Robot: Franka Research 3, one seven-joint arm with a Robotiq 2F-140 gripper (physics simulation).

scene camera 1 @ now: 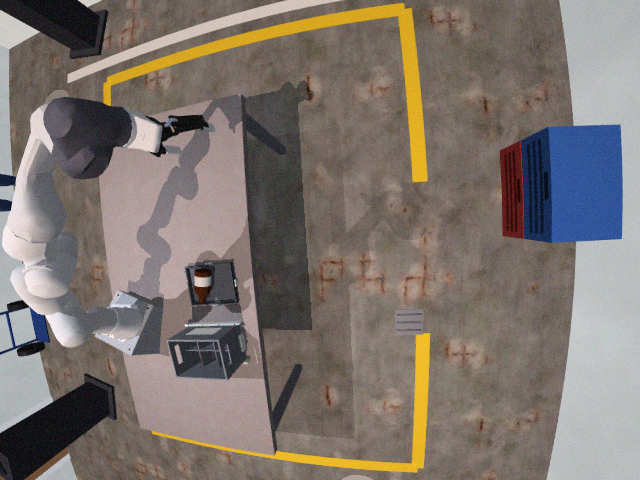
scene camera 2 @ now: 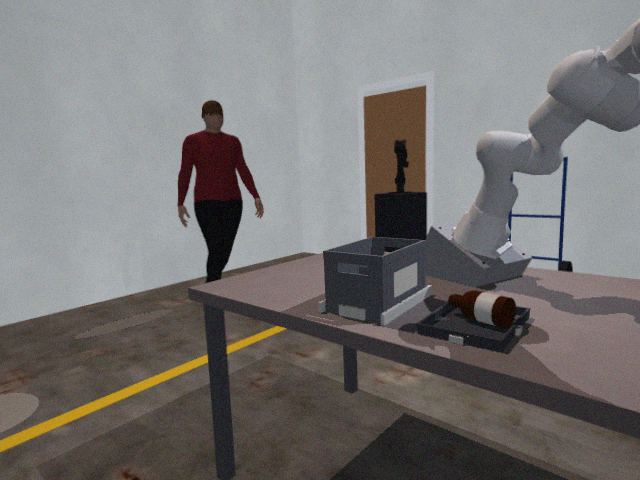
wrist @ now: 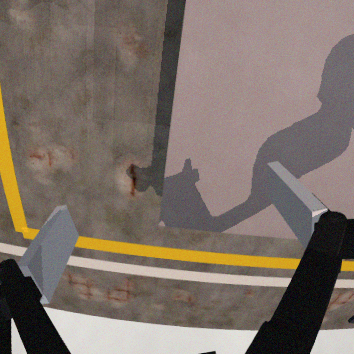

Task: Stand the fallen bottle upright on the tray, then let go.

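Observation:
The brown bottle (scene camera 1: 202, 281) (scene camera 2: 483, 308) with a white label lies on its side in the dark shallow tray (scene camera 1: 223, 281) (scene camera 2: 483, 341). It lies along the tray's robot-side wall in scene camera 1, with its neck towards the grey crate and its base towards the opposite end. My gripper (scene camera 1: 191, 137) (wrist: 167, 202) is open and empty, far from the bottle, above the table's far end near a corner. It is outside scene camera 2. The bottle and tray do not show in the wrist view.
The grey crate (scene camera 1: 235, 356) (scene camera 2: 354, 291) stands on the table (scene camera 1: 206, 413) (scene camera 2: 273, 279) beside the tray, with a pale low strip (scene camera 1: 212, 324) (scene camera 2: 405, 305) between them. A person (scene camera 2: 217, 165) in a red top is beyond the table.

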